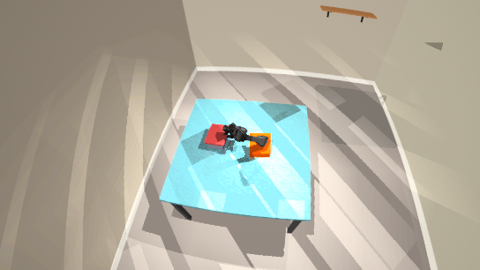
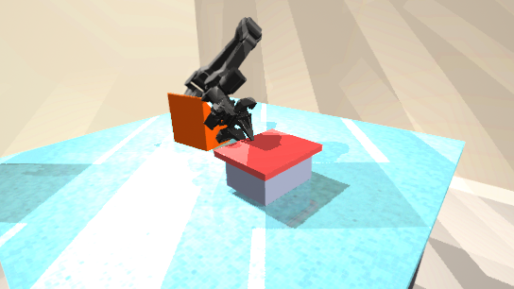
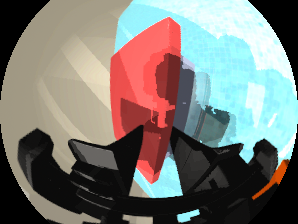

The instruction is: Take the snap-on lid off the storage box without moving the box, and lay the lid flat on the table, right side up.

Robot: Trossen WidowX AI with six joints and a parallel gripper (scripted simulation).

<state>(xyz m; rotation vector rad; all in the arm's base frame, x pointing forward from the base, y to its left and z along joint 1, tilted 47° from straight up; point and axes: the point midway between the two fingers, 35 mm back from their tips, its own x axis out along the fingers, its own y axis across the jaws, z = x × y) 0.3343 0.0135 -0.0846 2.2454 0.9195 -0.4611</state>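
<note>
Right now the red lid is 80 mm ahead of my gripper tip and 10 mm to the right of it. From my gripper tip the other things lie so: grey storage box 80 mm ahead, 10 mm to the right, 40 mm below.
</note>
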